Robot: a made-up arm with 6 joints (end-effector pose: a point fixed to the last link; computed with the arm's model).
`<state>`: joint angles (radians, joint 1 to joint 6).
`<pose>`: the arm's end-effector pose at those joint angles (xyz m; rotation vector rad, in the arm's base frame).
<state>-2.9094 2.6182 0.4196 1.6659 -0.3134 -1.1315</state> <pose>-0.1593 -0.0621 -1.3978 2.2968 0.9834 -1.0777</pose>
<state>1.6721 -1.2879 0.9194 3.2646 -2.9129 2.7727</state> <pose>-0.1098 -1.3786 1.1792 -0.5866 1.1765 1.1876</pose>
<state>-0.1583 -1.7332 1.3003 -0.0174 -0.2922 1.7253</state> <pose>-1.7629 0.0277 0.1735 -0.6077 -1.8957 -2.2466</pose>
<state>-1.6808 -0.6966 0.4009 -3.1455 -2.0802 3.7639</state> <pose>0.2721 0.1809 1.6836 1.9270 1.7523 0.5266</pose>
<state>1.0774 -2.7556 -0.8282 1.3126 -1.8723 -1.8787</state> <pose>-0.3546 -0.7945 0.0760 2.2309 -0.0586 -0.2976</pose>
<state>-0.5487 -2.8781 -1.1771 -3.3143 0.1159 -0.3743</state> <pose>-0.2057 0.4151 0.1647 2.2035 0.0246 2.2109</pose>
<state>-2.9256 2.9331 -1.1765 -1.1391 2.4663 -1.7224</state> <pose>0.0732 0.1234 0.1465 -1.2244 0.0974 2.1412</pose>
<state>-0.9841 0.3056 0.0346 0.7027 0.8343 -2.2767</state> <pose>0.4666 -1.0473 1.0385 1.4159 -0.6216 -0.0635</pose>
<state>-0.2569 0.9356 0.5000 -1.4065 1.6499 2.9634</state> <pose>1.3436 -0.3954 0.1963 -1.3798 1.5534 -1.3907</pose>
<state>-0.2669 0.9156 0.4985 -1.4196 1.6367 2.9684</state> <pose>1.3398 -0.4055 0.2228 -1.3550 1.5540 -1.3877</pose>
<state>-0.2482 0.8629 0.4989 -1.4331 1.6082 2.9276</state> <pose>1.3464 -0.3767 0.2964 -1.3000 1.4541 -1.4023</pose>
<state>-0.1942 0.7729 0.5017 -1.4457 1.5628 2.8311</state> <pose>1.3549 -0.2983 0.4234 -1.2026 1.2393 -1.4232</pose>
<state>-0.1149 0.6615 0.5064 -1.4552 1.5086 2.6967</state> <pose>1.3461 -0.1844 0.5798 -1.0653 0.9604 -1.4219</pose>
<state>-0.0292 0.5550 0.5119 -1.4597 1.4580 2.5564</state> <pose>1.3135 -0.0662 0.7266 -0.9131 0.6930 -1.3882</pose>
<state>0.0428 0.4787 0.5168 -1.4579 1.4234 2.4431</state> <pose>1.2741 0.0263 0.8296 -0.7873 0.4972 -1.3419</pose>
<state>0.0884 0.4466 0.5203 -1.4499 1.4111 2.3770</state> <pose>1.2525 0.0807 0.8734 -0.7216 0.3951 -1.3106</pose>
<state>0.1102 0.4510 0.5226 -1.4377 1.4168 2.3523</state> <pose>1.2540 0.1053 0.8702 -0.7126 0.3649 -1.3020</pose>
